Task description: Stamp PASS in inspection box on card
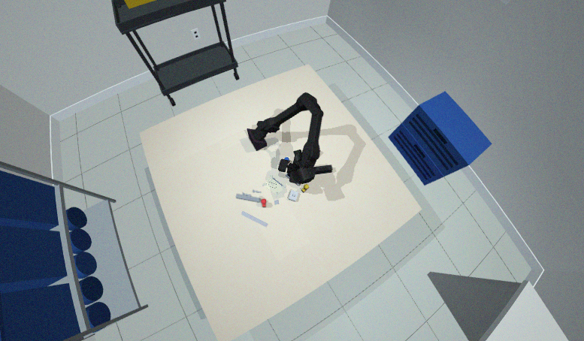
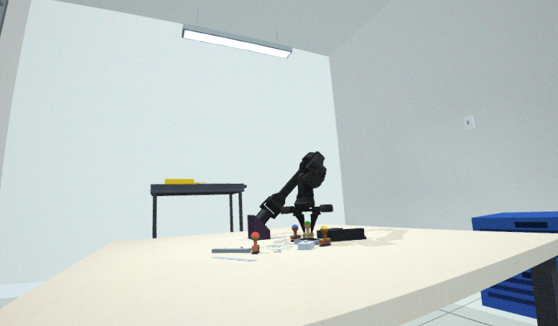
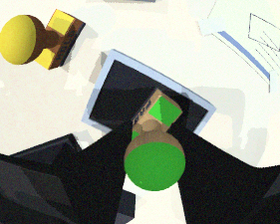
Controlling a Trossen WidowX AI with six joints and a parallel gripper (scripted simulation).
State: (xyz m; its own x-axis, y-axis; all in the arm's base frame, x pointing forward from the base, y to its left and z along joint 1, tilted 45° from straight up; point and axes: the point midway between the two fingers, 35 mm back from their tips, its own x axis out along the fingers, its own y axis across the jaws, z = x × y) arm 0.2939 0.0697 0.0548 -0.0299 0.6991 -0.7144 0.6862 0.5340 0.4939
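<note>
Right now my gripper tip is 30 mm above the ink pad. Also, from my gripper tip: blue-knobbed stamp 100 mm behind, 20 mm below; small grey block 90 mm ahead, 60 mm to the right, 20 mm below; yellow-knobbed stamp 90 mm ahead, 10 mm to the left, 20 mm below.
</note>
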